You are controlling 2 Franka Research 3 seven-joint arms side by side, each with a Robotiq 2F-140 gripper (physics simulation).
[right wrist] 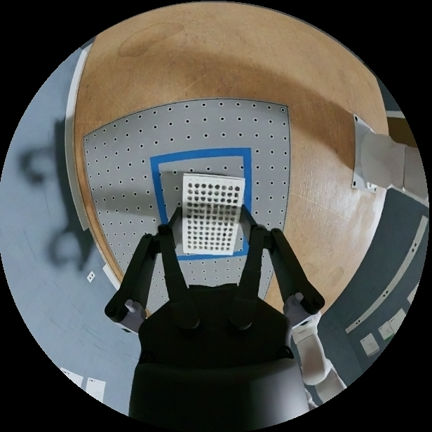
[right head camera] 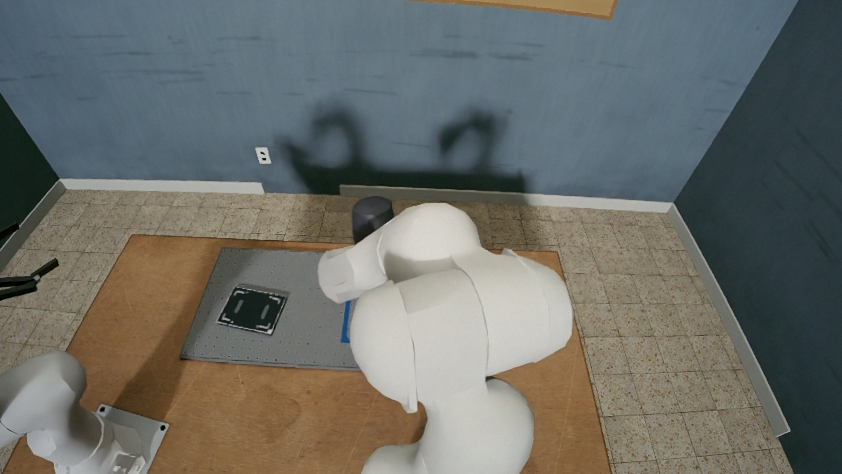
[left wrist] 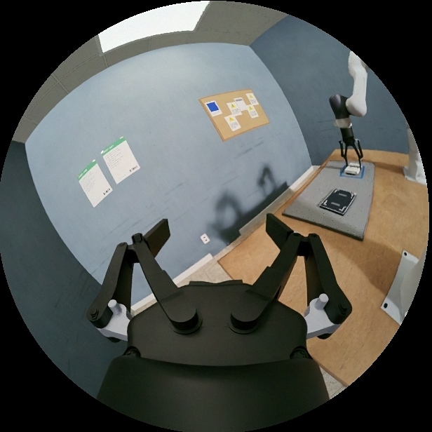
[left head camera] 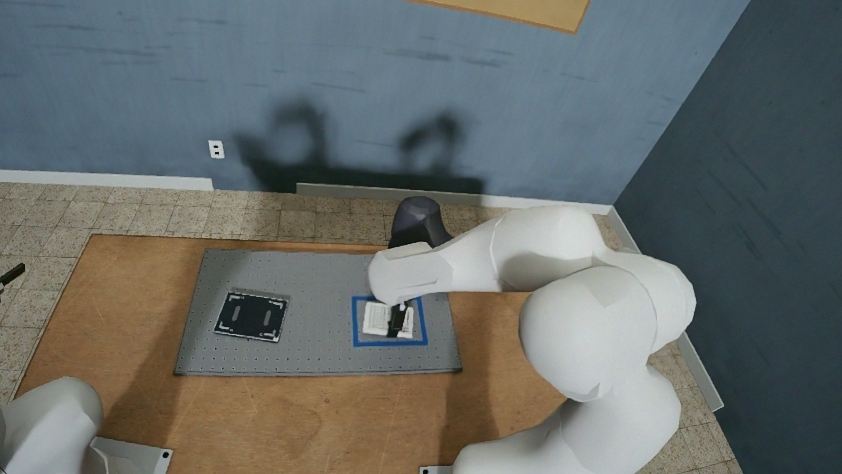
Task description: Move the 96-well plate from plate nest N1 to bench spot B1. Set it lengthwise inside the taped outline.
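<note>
The white 96-well plate is between the fingers of my right gripper, which is shut on its long sides. Seen from above in the left head camera, the plate lies within the blue taped outline, lengthwise and slightly turned. It is low at the board; whether it touches cannot be told. The right arm hides it in the right head camera. The black plate nest is empty. My left gripper is open and empty, off the table's left side.
The grey perforated board lies on the wooden table and bears nest and outline. The right arm reaches across the table's right part. The left arm's base is at the front left.
</note>
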